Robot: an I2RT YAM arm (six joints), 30 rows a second.
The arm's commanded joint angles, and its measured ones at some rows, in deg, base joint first. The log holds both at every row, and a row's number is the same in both.
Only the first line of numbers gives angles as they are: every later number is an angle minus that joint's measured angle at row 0.
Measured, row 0:
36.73, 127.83, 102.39, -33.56, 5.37, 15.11
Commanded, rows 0 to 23:
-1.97, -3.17, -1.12, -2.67, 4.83, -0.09
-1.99, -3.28, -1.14, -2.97, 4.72, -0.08
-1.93, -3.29, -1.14, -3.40, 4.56, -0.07
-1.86, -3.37, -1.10, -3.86, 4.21, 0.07
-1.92, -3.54, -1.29, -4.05, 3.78, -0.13
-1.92, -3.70, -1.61, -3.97, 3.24, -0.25
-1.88, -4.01, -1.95, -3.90, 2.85, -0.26
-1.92, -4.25, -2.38, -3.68, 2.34, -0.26
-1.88, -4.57, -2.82, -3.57, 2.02, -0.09
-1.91, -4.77, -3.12, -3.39, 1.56, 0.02
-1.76, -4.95, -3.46, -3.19, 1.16, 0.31
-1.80, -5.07, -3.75, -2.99, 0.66, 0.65
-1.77, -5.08, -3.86, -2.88, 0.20, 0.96
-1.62, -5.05, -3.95, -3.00, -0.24, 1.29
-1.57, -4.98, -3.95, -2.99, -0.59, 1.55
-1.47, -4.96, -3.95, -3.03, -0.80, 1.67
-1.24, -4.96, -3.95, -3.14, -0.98, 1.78
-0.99, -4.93, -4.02, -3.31, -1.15, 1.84
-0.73, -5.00, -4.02, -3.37, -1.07, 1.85
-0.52, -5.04, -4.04, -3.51, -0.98, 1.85
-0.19, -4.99, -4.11, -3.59, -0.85, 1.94
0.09, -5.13, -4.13, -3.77, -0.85, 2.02
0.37, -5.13, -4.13, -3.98, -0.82, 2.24
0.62, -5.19, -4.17, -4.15, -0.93, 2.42
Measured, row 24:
0.61, -2.47, -2.89, -1.29, -3.68, 1.12
